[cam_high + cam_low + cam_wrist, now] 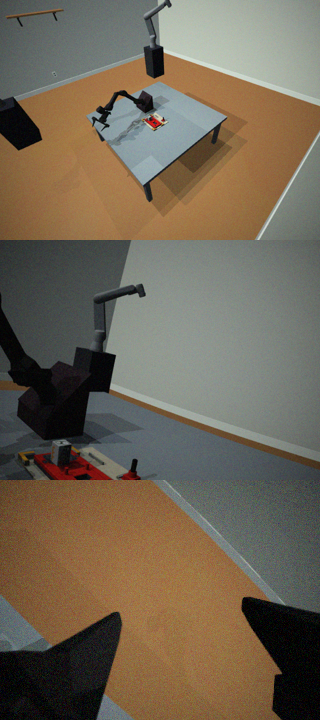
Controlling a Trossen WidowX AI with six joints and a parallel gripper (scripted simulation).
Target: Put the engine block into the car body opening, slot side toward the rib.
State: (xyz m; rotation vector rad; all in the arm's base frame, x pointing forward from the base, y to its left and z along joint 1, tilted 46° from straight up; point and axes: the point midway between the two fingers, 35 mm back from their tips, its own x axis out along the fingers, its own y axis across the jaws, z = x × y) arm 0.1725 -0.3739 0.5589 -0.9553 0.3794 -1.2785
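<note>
Right now the grey engine block is 610 mm to the left of my gripper tip, 160 mm below it and 60 mm ahead of it. Round my gripper tip: pale base plate: 630 mm to the left, 200 mm below, 110 mm ahead.
</note>
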